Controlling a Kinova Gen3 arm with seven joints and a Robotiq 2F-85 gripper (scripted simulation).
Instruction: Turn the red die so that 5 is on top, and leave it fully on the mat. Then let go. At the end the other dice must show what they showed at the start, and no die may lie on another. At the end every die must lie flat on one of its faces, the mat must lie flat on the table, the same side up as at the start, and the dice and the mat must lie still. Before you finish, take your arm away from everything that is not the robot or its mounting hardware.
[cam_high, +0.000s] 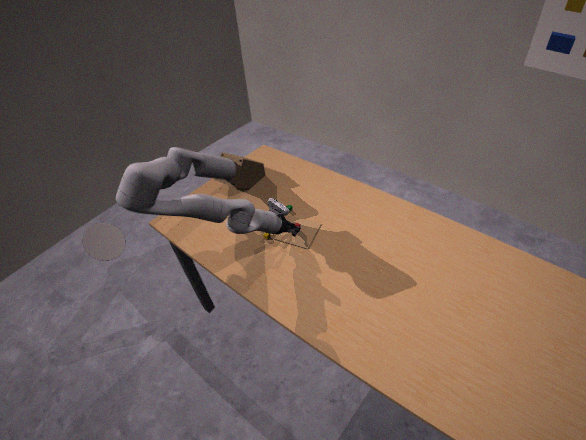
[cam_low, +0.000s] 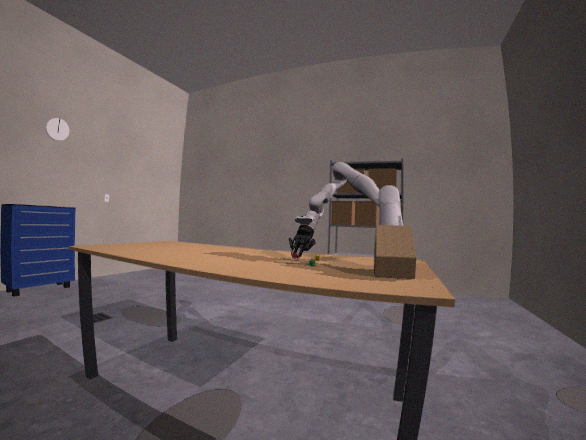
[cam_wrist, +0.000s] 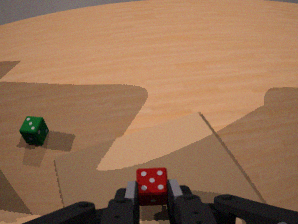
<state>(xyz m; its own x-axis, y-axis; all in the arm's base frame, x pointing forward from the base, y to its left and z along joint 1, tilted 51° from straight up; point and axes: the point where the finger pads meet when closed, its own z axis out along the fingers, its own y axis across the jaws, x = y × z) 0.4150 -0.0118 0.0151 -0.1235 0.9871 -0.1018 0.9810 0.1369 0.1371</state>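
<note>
My gripper is now 20 mm to the right of the red die and 10 mm above it. From my hand the other things lie so: tan mat 10 mm ahead, 10 mm to the left, 30 mm below; yellow die 70 mm behind, 80 mm to the right, 20 mm below; green die 110 mm behind, 90 mm to the left, 20 mm below.
</note>
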